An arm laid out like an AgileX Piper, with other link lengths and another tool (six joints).
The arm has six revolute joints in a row. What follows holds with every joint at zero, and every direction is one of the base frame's. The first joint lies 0.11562 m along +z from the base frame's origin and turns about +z. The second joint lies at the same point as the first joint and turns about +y. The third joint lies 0.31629 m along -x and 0.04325 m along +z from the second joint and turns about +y. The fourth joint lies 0.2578 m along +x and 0.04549 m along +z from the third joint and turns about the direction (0.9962, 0, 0.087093). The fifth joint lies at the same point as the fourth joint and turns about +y. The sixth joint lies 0.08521 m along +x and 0.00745 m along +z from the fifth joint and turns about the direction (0.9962, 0, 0.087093). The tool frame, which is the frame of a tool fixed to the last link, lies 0.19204 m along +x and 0.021 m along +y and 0.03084 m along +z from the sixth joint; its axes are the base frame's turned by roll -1.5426, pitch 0.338 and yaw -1.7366 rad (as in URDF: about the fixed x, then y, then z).
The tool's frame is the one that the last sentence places.
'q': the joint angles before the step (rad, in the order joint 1, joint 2, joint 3, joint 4, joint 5, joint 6). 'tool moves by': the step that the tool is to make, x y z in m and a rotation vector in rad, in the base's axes. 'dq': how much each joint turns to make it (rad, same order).
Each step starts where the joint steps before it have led.
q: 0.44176, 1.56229, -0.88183, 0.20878, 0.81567, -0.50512
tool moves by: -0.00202, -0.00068, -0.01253, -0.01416, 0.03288, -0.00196
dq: 0.00002, 0.03990, 0.00001, 0.00215, -0.00423, 0.00002
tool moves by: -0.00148, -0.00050, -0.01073, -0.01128, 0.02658, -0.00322
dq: -0.00003, 0.03456, 0.00001, 0.00230, -0.00597, 0.00082
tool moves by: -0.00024, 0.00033, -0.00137, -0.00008, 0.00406, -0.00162
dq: 0.00003, 0.00481, -0.00004, 0.00230, -0.00109, 0.00004
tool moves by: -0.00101, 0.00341, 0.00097, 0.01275, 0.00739, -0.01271
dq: -0.00002, 0.00000, 0.00001, 0.01840, 0.00102, 0.00143
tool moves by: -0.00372, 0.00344, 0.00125, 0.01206, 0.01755, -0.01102
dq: 0.00045, 0.00001, -0.00124, 0.02109, 0.01218, 0.00066
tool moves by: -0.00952, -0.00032, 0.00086, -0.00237, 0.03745, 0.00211
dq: 0.00000, 0.00075, -0.00451, 0.00958, 0.03996, -0.00001
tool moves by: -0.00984, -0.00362, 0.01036, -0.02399, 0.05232, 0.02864
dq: 0.00113, 0.00111, -0.05154, -0.02012, 0.11016, 0.00686
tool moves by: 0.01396, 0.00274, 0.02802, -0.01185, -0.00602, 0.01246
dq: 0.00000, -0.00001, -0.12439, -0.03271, 0.12165, 0.02865
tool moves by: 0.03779, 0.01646, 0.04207, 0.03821, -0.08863, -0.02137
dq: 0.00001, 0.00000, -0.16343, -0.01126, 0.06127, 0.03806
